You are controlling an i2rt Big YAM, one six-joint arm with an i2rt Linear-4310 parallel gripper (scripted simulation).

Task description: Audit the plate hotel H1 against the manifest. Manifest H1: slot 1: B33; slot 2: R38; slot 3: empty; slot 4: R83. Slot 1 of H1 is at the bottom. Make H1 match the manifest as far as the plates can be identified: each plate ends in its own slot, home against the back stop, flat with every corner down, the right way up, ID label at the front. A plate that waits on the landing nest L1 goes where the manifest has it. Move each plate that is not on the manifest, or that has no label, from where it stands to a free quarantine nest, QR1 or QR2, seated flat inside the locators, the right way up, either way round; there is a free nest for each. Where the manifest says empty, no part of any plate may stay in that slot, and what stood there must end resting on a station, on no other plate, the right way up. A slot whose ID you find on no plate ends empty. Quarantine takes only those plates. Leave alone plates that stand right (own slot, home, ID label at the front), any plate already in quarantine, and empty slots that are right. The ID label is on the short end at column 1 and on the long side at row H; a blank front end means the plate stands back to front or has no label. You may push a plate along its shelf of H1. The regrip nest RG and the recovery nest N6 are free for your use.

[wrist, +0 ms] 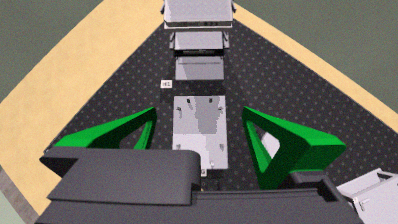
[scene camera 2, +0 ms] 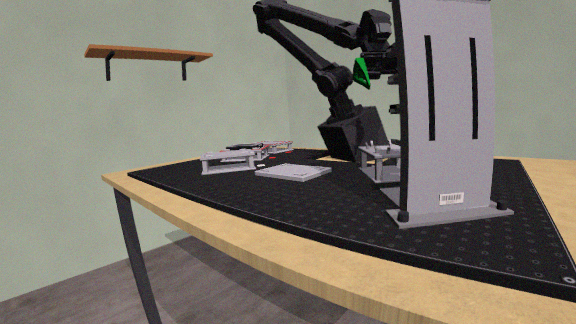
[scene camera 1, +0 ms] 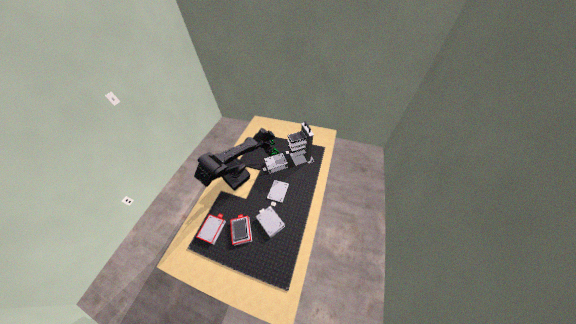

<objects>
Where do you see a dark plate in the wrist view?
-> At 186, 44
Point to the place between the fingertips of my gripper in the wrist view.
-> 199, 111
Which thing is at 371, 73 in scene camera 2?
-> My gripper.
</objects>
